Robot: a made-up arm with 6 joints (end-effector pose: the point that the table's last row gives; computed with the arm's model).
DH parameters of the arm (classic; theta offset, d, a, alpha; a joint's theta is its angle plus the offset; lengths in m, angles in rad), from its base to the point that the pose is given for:
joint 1: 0 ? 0 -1.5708
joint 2: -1.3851 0 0.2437 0
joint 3: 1.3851 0 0.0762 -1.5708
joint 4: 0 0.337 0 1.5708
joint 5: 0 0 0.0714 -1.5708
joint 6: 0 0.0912 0 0
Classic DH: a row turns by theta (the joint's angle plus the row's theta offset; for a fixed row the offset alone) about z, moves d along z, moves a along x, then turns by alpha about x.
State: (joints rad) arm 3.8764 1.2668 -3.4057 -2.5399 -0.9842 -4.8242
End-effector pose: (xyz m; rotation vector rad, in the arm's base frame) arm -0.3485 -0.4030 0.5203 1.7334 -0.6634 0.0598
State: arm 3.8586 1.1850 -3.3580 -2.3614 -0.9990 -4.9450
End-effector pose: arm -0.3319 -0.3970 0.5596 1.6798 -0.5253 0.1388
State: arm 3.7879 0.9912 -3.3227 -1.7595 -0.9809 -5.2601
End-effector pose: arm -0.2712 -0.3467 0.6905 1.2971 -0.1278 0.3177
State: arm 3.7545 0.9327 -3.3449 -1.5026 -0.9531 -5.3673
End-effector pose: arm -0.2424 -0.3116 0.7409 1.0898 0.0081 0.3684
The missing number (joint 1, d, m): 0.3311
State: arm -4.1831 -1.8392 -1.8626 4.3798 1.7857 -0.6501
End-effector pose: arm 0.3588 -0.4181 0.5805 -2.3988 -0.5429 -1.6900
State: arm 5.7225 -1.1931 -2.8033 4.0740 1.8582 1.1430
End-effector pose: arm -0.5411 0.2376 0.6045 -1.5490 -2.2207 1.3009
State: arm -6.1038 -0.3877 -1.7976 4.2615 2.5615 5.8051
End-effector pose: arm 0.1402 -0.0749 0.8440 1.6227 -0.9593 -0.4366
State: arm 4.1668 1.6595 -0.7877 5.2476 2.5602 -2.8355
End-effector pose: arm -0.0900 0.0336 0.0566 0.4966 -0.5608 -0.9527
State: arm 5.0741 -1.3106 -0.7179 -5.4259 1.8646 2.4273
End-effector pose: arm 0.1180 -0.0811 0.6086 0.1910 2.3623 0.4129
